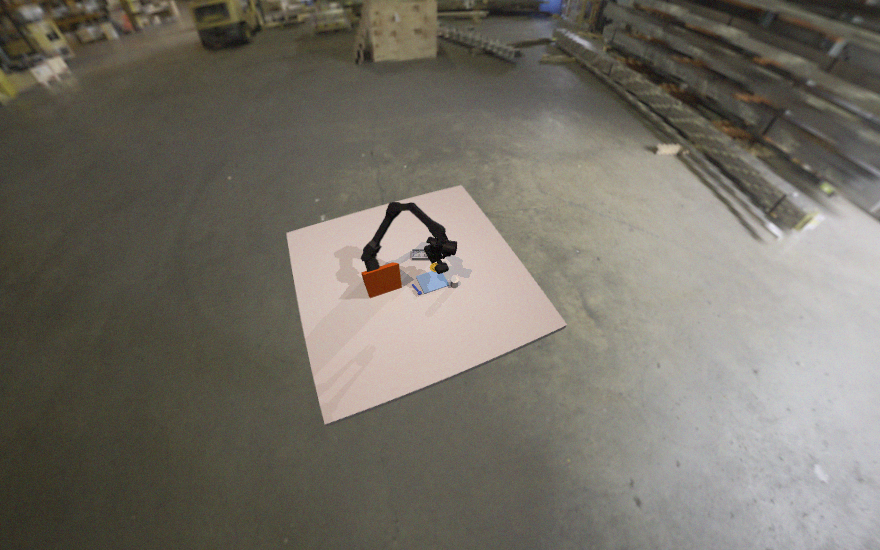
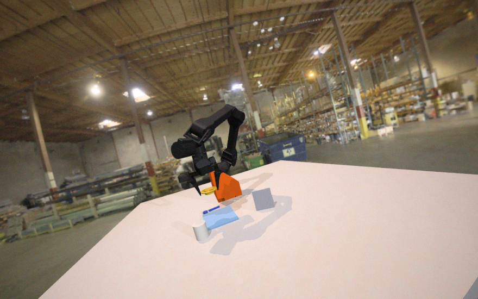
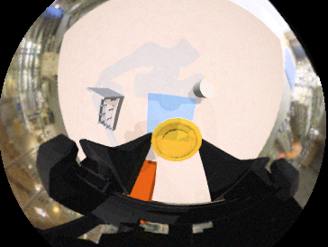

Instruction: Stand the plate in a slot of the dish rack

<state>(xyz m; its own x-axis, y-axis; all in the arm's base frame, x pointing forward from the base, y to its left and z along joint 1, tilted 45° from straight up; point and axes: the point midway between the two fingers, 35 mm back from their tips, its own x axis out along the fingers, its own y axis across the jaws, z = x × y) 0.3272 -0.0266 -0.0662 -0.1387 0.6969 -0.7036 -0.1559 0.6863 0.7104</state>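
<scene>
Right now my gripper tip is 30 mm past the grey dish rack, 210 mm to the right of it and 90 mm above it. Round my gripper tip: yellow plate: 10 mm above; light blue pad: 20 mm behind, 10 mm to the left, 110 mm below; white cup: 90 mm ahead, 50 mm to the right, 90 mm below.
</scene>
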